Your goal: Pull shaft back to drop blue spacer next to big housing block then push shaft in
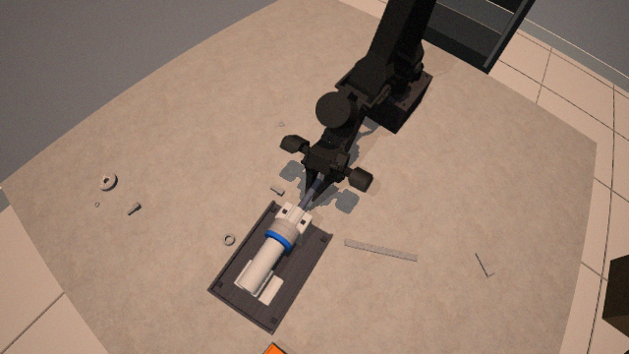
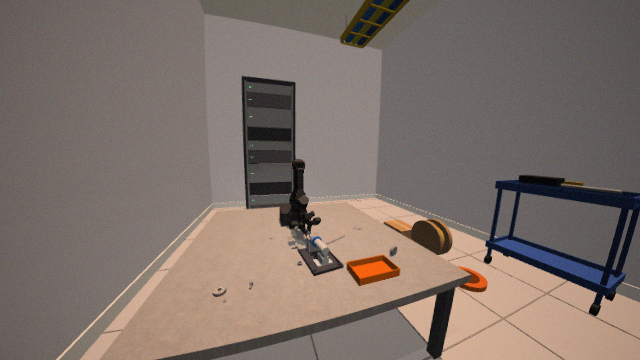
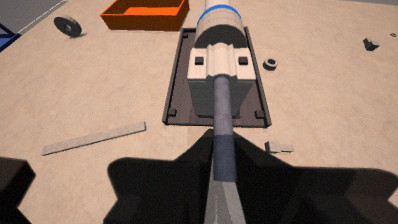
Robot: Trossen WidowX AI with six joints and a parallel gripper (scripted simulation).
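My gripper tip is 4 cm short of the dark grey shaft, 2 cm below it and 1 cm to the right of it. The rest, counted from my gripper tip: grey strip 17 cm to the left, 5 cm below, 5 cm behind; blue spacer 11 cm ahead, 3 cm to the left, 2 cm above; orange tray 28 cm ahead, 26 cm to the left, 5 cm below.
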